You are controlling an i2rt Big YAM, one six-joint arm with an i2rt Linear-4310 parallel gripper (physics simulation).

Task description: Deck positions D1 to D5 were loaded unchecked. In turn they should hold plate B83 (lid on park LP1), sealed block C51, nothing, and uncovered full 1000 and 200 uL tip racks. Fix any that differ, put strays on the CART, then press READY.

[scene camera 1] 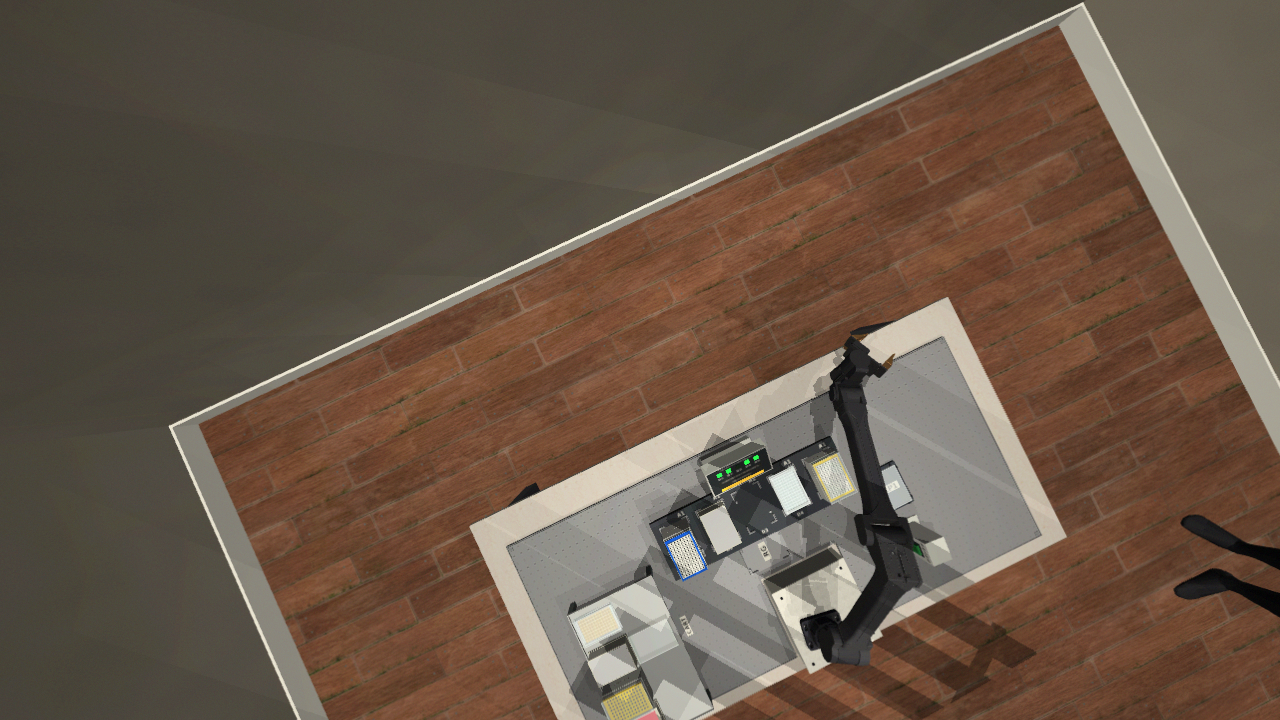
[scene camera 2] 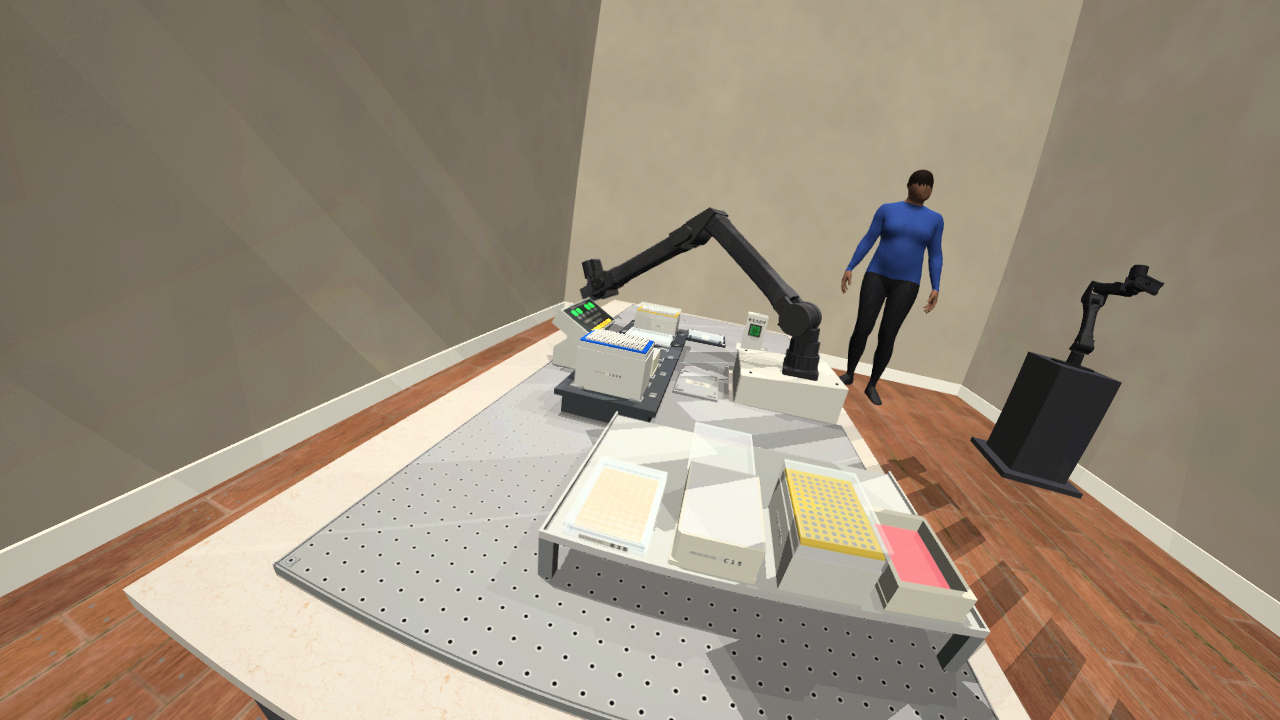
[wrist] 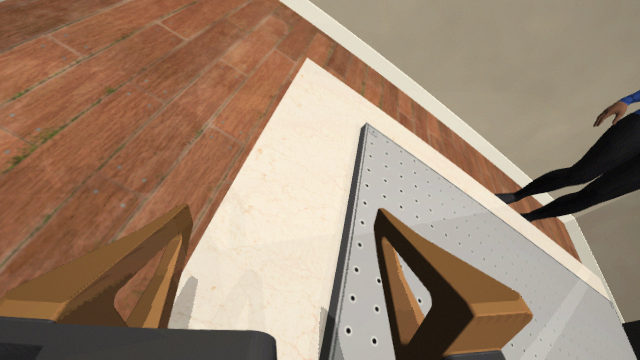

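Pixels of known places: gripper, between the fingertips: (scene camera 1: 880, 344) (wrist: 284, 215); arm's base, origin of its link: (scene camera 1: 821, 628) (scene camera 2: 799, 371).
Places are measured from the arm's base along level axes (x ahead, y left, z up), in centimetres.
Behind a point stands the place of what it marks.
My gripper (scene camera 1: 875, 349) {x 77.8, y -43.2, z -1.0 cm} (wrist: 284, 215) {x 77.8, y -43.2, z -1.0 cm} is open and empty above the table's back edge, beyond the deck. On the dark deck, a blue-topped tip rack (scene camera 1: 685, 555) {x 35.9, y 33.8, z 7.0 cm} (scene camera 2: 615, 362) {x 33.8, y 37.7, z 3.7 cm} stands at one end, then a pale block (scene camera 1: 718, 526) {x 38.7, y 21.9, z 1.4 cm}, a bare position (scene camera 1: 754, 507) {x 39.5, y 8.9, z -2.8 cm}, a white plate (scene camera 1: 790, 488) {x 42.2, y -3.4, z -2.1 cm} and a yellow-edged tip rack (scene camera 1: 833, 476) {x 44.5, y -14.9, z 4.3 cm} (scene camera 2: 657, 317) {x 42.7, y -11.0, z 2.1 cm}. The READY button (scene camera 2: 754, 330) {x 15.1, y -34.3, z 0.2 cm} stands beyond the robot base. The cart (scene camera 1: 684, 680) {x -4.5, y 44.6, z -1.9 cm} (scene camera 2: 675, 440) {x 18.4, y 47.6, z -1.9 cm} holds a peach-welled plate (scene camera 1: 597, 624) {x 20.1, y 65.2, z -0.2 cm} (scene camera 2: 617, 505) {x 19.1, y 67.3, z -0.3 cm}, block C15 (scene camera 1: 614, 664) {x 9.0, y 62.9, z 2.3 cm} (scene camera 2: 720, 528) {x 8.3, y 68.0, z 2.3 cm} and a yellow tip rack (scene camera 1: 629, 701) {x -0.4, y 60.9, z 5.1 cm} (scene camera 2: 832, 510) {x -1.6, y 63.7, z 5.1 cm}. Deck labels are too small to read.
A display (scene camera 1: 739, 467) {x 55.1, y 11.4, z 5.1 cm} (scene camera 2: 588, 310) {x 54.9, y 10.1, z 4.7 cm} with green lights stands behind the deck. A small labelled item (scene camera 1: 895, 485) {x 32.1, y -37.7, z -6.1 cm} lies beside the arm. A clear lid (scene camera 2: 723, 447) {x 11.1, y 49.7, z 0.6 cm} and a pink-bottomed trough (scene camera 2: 917, 555) {x -14.0, y 58.9, z -0.5 cm} are on the cart. A person (scene camera 2: 905, 237) stands beyond the table.
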